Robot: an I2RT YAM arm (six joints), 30 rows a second.
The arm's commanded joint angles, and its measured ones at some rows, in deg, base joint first. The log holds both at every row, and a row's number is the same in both.
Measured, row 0: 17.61, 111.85, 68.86, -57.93, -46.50, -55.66
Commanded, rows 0 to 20: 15.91, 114.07, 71.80, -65.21, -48.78, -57.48; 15.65, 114.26, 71.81, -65.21, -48.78, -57.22; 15.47, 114.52, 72.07, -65.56, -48.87, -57.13; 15.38, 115.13, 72.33, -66.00, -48.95, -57.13; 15.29, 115.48, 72.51, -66.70, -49.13, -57.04; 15.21, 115.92, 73.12, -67.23, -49.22, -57.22; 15.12, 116.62, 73.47, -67.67, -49.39, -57.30; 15.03, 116.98, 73.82, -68.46, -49.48, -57.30; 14.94, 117.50, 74.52, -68.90, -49.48, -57.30; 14.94, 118.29, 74.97, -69.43, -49.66, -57.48; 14.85, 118.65, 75.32, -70.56, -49.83, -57.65; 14.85, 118.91, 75.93, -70.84, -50.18, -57.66; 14.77, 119.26, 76.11, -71.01, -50.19, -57.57; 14.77, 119.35, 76.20, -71.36, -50.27, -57.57; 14.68, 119.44, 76.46, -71.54, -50.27, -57.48; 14.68, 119.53, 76.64, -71.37, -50.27, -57.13; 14.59, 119.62, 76.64, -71.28, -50.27, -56.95; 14.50, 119.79, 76.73, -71.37, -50.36, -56.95; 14.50, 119.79, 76.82, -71.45, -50.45, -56.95; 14.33, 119.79, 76.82, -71.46, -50.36, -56.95; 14.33, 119.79, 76.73, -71.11, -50.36, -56.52
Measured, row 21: 14.98, 119.17, 74.98, -69.43, -49.21, -56.45
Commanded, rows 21 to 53: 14.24, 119.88, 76.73, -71.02, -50.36, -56.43; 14.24, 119.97, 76.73, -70.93, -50.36, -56.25; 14.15, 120.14, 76.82, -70.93, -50.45, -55.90; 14.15, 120.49, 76.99, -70.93, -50.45, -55.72; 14.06, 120.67, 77.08, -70.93, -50.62, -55.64; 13.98, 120.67, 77.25, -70.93, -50.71, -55.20; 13.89, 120.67, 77.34, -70.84, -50.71, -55.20; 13.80, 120.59, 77.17, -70.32, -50.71, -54.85; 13.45, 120.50, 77.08, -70.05, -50.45, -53.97; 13.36, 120.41, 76.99, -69.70, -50.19, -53.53; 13.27, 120.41, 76.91, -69.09, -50.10, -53.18; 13.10, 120.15, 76.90, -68.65, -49.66, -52.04; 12.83, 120.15, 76.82, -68.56, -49.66, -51.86; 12.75, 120.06, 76.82, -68.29, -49.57, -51.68; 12.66, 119.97, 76.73, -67.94, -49.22, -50.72; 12.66, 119.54, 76.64, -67.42, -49.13, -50.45; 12.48, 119.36, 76.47, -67.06, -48.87, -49.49; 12.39, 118.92, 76.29, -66.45, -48.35, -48.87; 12.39, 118.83, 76.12, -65.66, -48.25, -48.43; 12.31, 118.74, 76.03, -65.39, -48.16, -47.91; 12.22, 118.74, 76.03, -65.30, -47.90, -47.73; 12.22, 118.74, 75.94, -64.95, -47.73, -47.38; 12.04, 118.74, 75.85, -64.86, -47.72, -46.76; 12.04, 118.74, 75.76, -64.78, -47.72, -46.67; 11.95, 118.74, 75.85, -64.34, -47.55, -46.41; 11.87, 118.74, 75.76, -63.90, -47.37, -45.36; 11.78, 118.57, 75.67, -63.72, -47.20, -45.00; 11.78, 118.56, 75.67, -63.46, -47.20, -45.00; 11.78, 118.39, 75.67, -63.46, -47.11, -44.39; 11.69, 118.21, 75.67, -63.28, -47.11, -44.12; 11.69, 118.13, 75.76, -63.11, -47.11, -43.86; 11.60, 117.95, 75.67, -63.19, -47.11, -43.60; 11.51, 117.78, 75.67, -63.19, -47.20, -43.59
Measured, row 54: 12.27, 120.33, 75.11, -66.28, -48.21, -44.42
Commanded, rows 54 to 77: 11.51, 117.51, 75.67, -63.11, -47.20, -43.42; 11.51, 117.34, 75.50, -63.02, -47.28, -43.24; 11.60, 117.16, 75.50, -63.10, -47.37, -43.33; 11.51, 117.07, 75.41, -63.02, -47.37, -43.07; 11.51, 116.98, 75.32, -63.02, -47.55, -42.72; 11.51, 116.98, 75.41, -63.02, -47.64, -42.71; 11.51, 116.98, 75.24, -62.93, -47.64, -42.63; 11.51, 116.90, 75.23, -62.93, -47.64, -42.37; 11.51, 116.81, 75.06, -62.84, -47.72, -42.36; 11.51, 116.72, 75.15, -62.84, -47.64, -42.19; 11.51, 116.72, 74.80, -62.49, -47.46, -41.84; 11.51, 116.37, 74.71, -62.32, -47.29, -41.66; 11.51, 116.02, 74.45, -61.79, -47.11, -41.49; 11.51, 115.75, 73.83, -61.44, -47.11, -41.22; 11.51, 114.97, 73.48, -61.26, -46.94, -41.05; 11.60, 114.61, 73.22, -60.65, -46.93, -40.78; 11.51, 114.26, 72.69, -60.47, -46.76, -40.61; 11.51, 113.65, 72.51, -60.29, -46.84, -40.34; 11.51, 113.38, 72.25, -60.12, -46.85, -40.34; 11.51, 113.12, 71.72, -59.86, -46.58, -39.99; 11.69, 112.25, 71.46, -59.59, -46.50, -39.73; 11.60, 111.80, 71.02, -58.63, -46.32, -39.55; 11.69, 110.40, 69.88, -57.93, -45.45, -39.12; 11.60, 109.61, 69.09, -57.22, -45.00, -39.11
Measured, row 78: 12.05, 114.13, 70.74, -60.10, -46.46, -40.01
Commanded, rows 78 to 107: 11.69, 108.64, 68.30, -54.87, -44.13, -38.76; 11.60, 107.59, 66.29, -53.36, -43.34, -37.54; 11.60, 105.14, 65.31, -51.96, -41.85, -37.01; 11.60, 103.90, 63.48, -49.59, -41.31, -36.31; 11.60, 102.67, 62.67, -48.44, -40.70, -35.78; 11.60, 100.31, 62.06, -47.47, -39.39, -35.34; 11.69, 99.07, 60.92, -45.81, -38.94, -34.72; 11.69, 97.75, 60.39, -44.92, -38.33, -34.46; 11.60, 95.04, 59.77, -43.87, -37.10, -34.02; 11.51, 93.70, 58.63, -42.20, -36.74, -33.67; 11.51, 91.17, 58.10, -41.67, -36.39, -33.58; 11.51, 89.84, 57.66, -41.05, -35.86, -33.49; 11.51, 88.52, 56.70, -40.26, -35.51, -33.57; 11.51, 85.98, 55.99, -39.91, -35.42, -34.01; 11.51, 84.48, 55.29, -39.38, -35.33, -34.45; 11.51, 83.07, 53.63, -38.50, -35.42, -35.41; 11.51, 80.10, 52.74, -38.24, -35.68, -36.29; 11.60, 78.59, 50.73, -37.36, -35.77, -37.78; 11.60, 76.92, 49.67, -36.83, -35.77, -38.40; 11.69, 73.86, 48.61, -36.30, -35.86, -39.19; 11.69, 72.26, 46.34, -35.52, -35.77, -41.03; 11.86, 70.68, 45.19, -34.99, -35.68, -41.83; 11.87, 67.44, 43.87, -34.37, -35.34, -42.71; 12.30, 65.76, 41.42, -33.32, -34.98, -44.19; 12.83, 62.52, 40.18, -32.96, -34.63, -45.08; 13.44, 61.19, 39.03, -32.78, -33.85, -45.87; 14.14, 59.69, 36.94, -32.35, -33.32, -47.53; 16.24, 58.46, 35.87, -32.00, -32.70, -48.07; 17.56, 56.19, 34.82, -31.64, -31.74, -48.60; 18.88, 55.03, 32.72, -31.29, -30.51, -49.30
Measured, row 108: 15.68, 58.54, 35.99, -34.48, -33.34, -44.84
